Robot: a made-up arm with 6 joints. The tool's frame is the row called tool. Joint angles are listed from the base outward.
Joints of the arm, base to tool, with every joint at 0 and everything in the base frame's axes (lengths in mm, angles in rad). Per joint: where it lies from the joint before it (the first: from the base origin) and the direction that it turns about. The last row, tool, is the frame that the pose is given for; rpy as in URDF.
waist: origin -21.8 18.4 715.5 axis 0 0 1
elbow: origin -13.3 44.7 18.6 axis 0 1 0
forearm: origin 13 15.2 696.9 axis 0 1 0
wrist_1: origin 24.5 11.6 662.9 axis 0 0 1
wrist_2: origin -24.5 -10.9 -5.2 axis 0 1 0
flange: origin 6.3 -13.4 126.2 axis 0 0 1
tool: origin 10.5 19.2 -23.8 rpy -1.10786 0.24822 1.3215
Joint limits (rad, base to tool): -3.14..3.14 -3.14..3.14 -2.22..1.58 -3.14..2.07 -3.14..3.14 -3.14..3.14
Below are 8 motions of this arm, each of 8 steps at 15 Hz.
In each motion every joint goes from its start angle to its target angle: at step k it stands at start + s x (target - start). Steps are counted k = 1, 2, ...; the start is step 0. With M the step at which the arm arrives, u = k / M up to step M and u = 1 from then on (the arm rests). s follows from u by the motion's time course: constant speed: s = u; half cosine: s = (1 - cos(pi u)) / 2; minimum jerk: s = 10 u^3 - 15 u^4 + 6 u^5.
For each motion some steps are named. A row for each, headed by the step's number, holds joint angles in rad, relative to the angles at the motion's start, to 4 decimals.
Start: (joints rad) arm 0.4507 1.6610 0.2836 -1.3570 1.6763 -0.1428
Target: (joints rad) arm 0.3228 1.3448 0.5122 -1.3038 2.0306 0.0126
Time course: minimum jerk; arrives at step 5
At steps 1, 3, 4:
1: -0.0074 -0.0183 0.0132 0.0031 0.0205 0.0090
3: -0.0873 -0.2158 0.1560 0.0363 0.2418 0.1061
4: -0.1205 -0.2979 0.2154 0.0501 0.3338 0.1464

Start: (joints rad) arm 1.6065 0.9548 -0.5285 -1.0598 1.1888 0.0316
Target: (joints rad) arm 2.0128 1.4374 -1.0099 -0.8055 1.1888 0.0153
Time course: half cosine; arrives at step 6
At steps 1, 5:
1: 0.0272 0.0323 -0.0322 0.0170 0.0000 -0.0011
5: 0.3791 0.4503 -0.4492 0.2373 0.0000 -0.0152

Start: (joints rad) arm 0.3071 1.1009 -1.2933 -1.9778 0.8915 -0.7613
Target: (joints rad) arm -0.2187 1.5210 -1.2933 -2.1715 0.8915 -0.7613
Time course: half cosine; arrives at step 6
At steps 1, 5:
1: -0.0352 0.0281 0.0000 -0.0130 0.0000 0.0000
5: -0.4906 0.3920 0.0000 -0.1807 0.0000 0.0000

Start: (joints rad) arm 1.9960 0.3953 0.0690 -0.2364 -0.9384 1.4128
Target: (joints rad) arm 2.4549 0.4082 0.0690 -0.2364 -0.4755 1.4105
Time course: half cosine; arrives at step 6
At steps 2, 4, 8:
2: 0.1147 0.0032 0.0000 0.0000 0.1157 -0.0006
4: 0.3442 0.0097 0.0000 0.0000 0.3472 -0.0017
8: 0.4589 0.0129 0.0000 0.0000 0.4629 -0.0023

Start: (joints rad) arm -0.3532 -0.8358 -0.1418 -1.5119 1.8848 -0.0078
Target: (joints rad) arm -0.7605 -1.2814 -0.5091 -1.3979 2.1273 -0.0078
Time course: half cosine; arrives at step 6
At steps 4, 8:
4: -0.3055 -0.3342 -0.2755 0.0855 0.1819 0.0000
8: -0.4073 -0.4456 -0.3673 0.1140 0.2425 0.0000

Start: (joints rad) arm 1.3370 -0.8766 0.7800 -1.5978 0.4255 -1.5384
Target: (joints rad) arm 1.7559 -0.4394 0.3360 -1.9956 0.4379 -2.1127
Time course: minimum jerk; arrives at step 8
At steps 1, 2, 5, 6, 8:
1: 0.0067 0.0070 -0.0071 -0.0064 0.0002 -0.0092
2: 0.0434 0.0453 -0.0460 -0.0412 0.0013 -0.0594
5: 0.3036 0.3169 -0.3218 -0.2883 0.0090 -0.4162
6: 0.3755 0.3919 -0.3980 -0.3566 0.0111 -0.5149
8: 0.4189 0.4372 -0.4440 -0.3978 0.0124 -0.5743

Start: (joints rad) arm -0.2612 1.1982 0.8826 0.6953 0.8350 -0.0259
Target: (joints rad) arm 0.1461 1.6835 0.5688 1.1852 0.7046 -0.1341
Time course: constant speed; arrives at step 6
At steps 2, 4, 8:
2: 0.1358 0.1618 -0.1046 0.1633 -0.0435 -0.0361
4: 0.2715 0.3235 -0.2092 0.3266 -0.0869 -0.0721
8: 0.4073 0.4853 -0.3138 0.4899 -0.1304 -0.1082

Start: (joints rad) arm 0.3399 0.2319 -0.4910 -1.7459 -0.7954 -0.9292
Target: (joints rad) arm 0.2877 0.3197 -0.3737 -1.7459 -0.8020 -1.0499
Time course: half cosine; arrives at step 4
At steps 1, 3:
1: -0.0076 0.0129 0.0172 0.0000 -0.0010 -0.0177
3: -0.0446 0.0749 0.1001 0.0000 -0.0056 -0.1030

